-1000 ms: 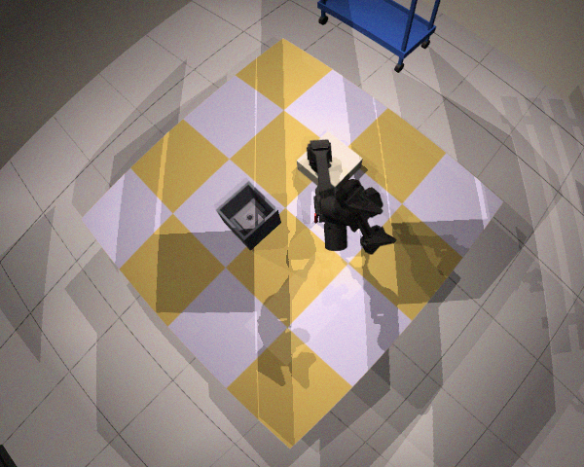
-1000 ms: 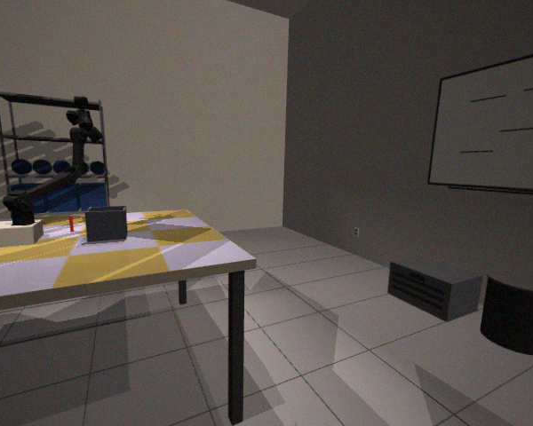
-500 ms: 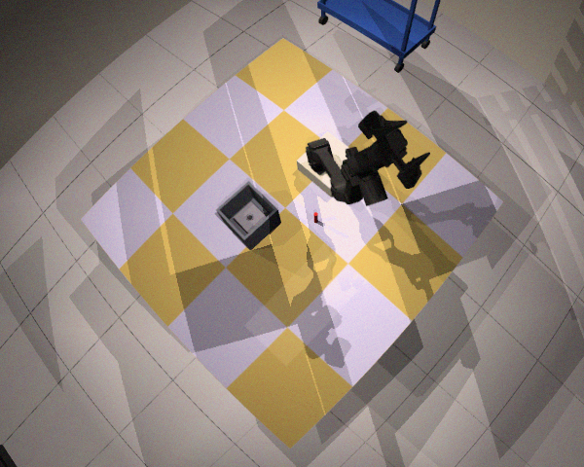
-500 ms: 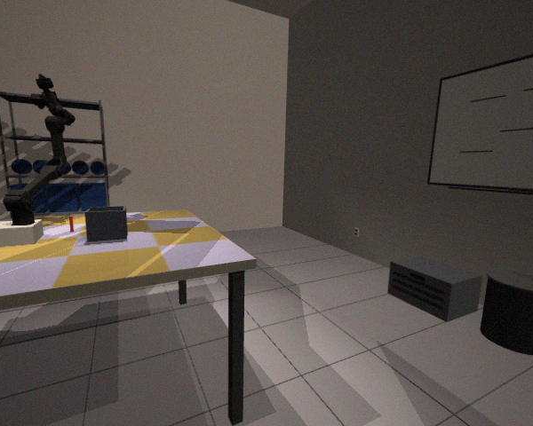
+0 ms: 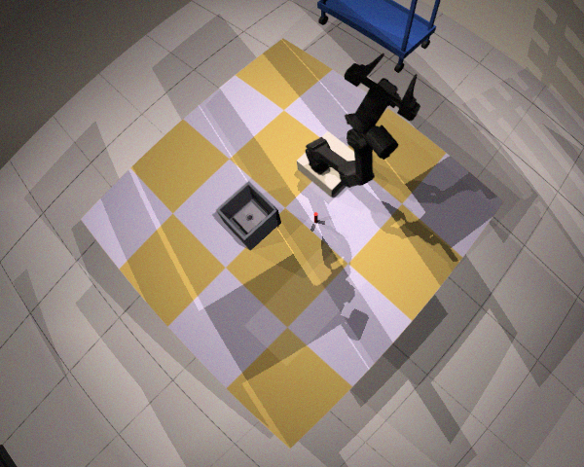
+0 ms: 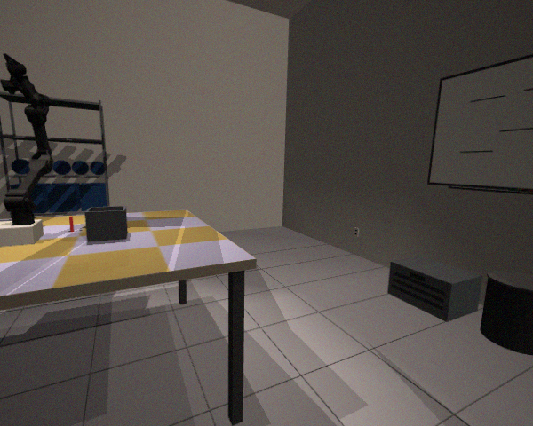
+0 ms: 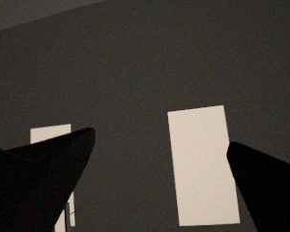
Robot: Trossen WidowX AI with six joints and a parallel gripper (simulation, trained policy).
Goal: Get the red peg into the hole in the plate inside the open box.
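The red peg is 780 mm below my gripper tip, 200 mm ahead of it and 60 mm to the right of it.
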